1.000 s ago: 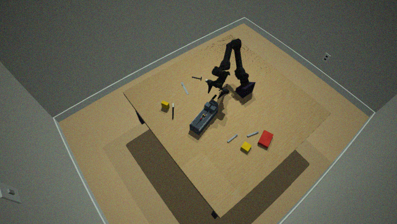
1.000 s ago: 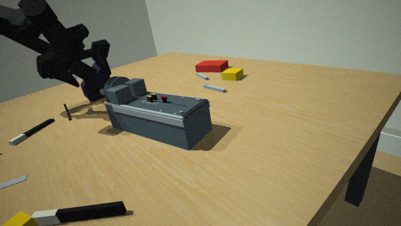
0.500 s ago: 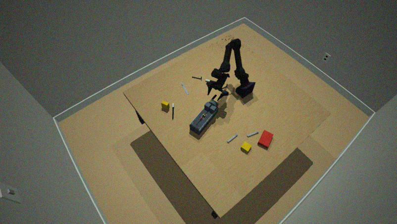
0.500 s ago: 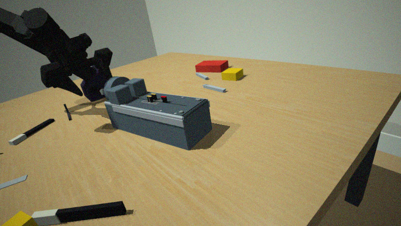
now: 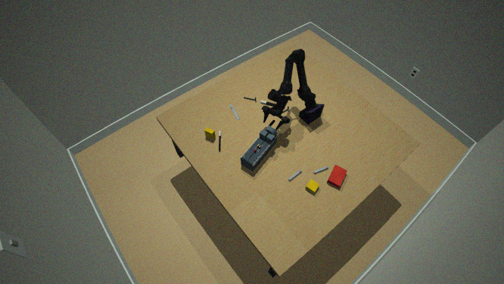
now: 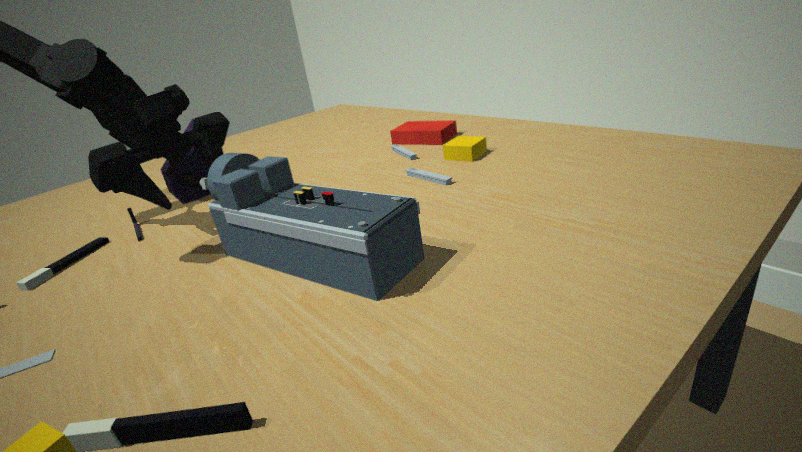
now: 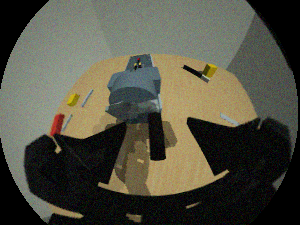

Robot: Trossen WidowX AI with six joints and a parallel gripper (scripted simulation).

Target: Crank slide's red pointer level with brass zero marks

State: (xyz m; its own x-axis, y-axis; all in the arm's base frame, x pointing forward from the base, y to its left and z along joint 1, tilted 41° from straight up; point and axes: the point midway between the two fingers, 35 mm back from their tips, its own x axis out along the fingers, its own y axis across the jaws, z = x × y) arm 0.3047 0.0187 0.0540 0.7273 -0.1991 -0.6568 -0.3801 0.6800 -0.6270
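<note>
Now: gripper tip 20 mm past the dark crank handle and 10 mm below it. Round my gripper tip: red pointer 170 mm ahead, 110 mm to the left; then red block 180 mm behind, 480 mm to the left, 70 mm below; then grey bar 110 mm ahead, 280 mm to the right, 80 mm below.
</note>
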